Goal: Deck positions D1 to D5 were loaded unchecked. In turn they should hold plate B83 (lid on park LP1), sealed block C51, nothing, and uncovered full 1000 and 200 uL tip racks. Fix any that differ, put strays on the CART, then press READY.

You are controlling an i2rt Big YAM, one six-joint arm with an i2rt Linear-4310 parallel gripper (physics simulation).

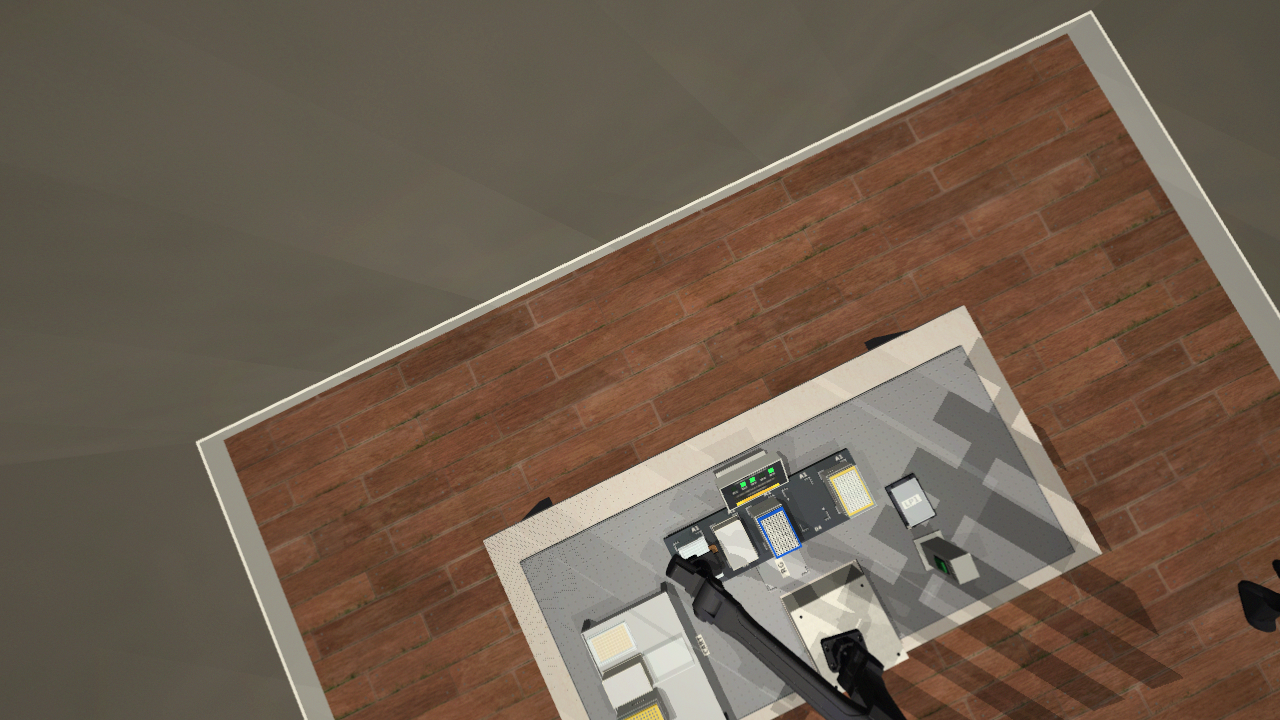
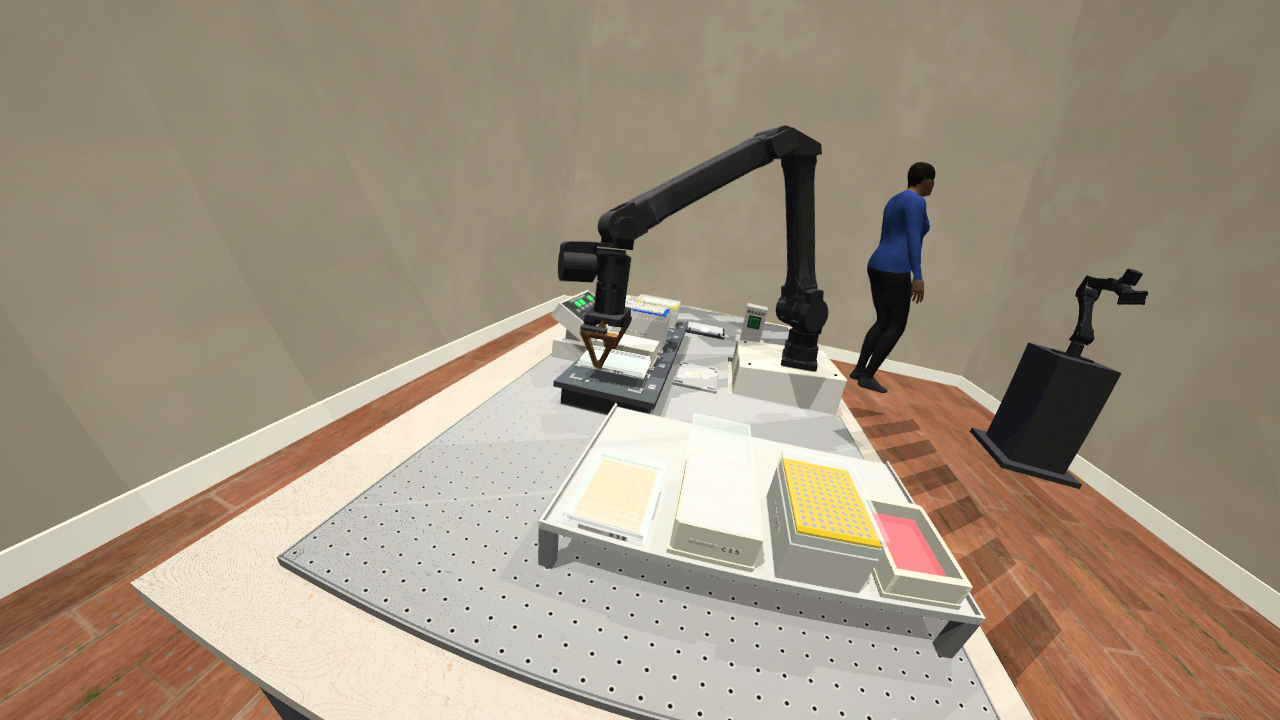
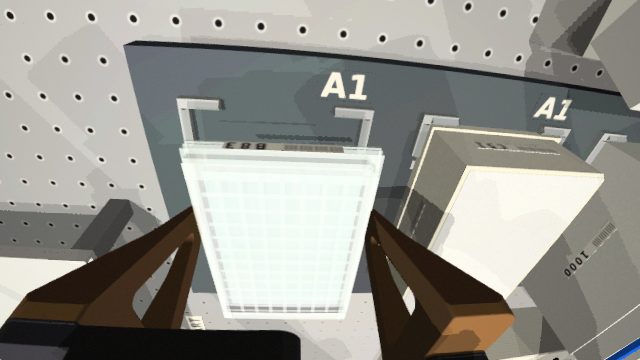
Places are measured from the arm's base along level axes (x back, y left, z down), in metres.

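Where they show: gripper, fingertip midpoint: (image 1: 696, 554) (image 2: 603, 360) (image 3: 284, 215); arm's base, link origin: (image 1: 843, 649) (image 2: 798, 362).
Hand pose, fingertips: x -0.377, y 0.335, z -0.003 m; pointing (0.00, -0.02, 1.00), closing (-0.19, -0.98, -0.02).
Observation:
Each offset is from my fingertips to the centre of the thing. "*": to the spot under its first point. Level surfaces: height alone.
My gripper (image 3: 284, 215) (image 2: 600, 364) is shut on plate B83 {dx +0.024, dy -0.004, dz -0.003 m} (image 3: 282, 240) (image 1: 691, 545) (image 2: 626, 362), which looks covered by a clear lid. The plate is level and low over D1, at the left end of the dark deck {dz +0.031 m} (image 3: 280, 65) (image 1: 810, 499); whether it touches the deck I cannot tell. White-topped block C51 {dx +0.001, dy -0.120, dz +0.010 m} (image 3: 525, 215) (image 1: 735, 542) stands on D2. A blue-topped 1000 rack {dx -0.019, dy -0.243, dz -0.018 m} (image 1: 779, 532) (image 2: 648, 311) stands on D3. D4 shows bare. A yellow-topped rack {dx -0.061, dy -0.487, dz -0.027 m} (image 1: 850, 489) stands on D5. Park LP1 {* dx +0.058, dy -0.694, dz +0.064 m} (image 1: 911, 501) shows its label. The READY button {dx +0.228, dy -0.686, dz +0.002 m} (image 1: 942, 565) (image 2: 754, 323) is green.
The CART {dx +0.331, dy +0.226, dz +0.049 m} (image 2: 637, 436) (image 1: 646, 616) holds an orange-welled plate {dx +0.182, dy +0.319, dz +0.010 m} (image 2: 615, 492) (image 1: 611, 642), block C15 {dx +0.289, dy +0.301, dz +0.001 m} (image 2: 723, 505), a yellow rack {dx +0.395, dy +0.284, dz -0.036 m} (image 2: 830, 501) and a pink-filled trough {dx +0.502, dy +0.266, dz +0.006 m} (image 2: 917, 544). A status panel {* dx -0.157, dy -0.216, dz -0.036 m} (image 1: 753, 485) stands behind the deck. The RG stand (image 1: 782, 569) (image 2: 698, 376) lies in front.

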